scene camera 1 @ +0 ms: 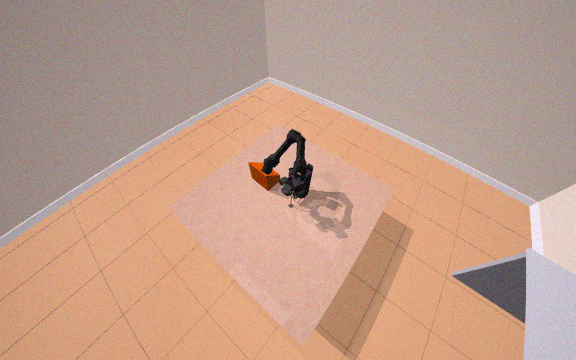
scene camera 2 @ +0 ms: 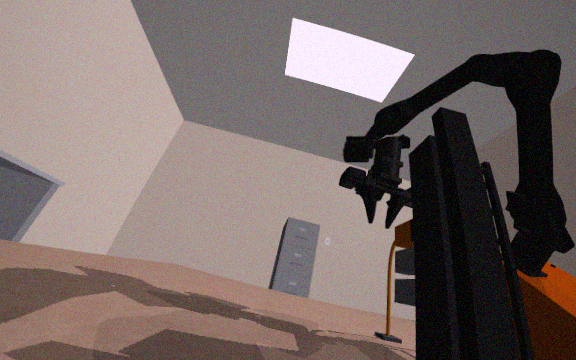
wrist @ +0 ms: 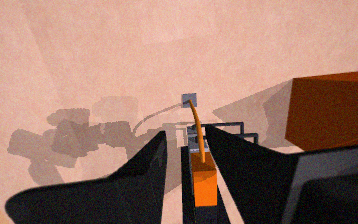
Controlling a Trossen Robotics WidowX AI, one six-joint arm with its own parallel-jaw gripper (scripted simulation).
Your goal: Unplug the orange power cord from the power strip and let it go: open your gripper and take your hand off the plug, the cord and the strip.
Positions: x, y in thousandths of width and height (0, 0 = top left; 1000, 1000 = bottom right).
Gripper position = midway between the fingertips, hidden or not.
I see my gripper (scene camera 2: 657, 626).
My gripper also shows in the wrist view (wrist: 518, 592).
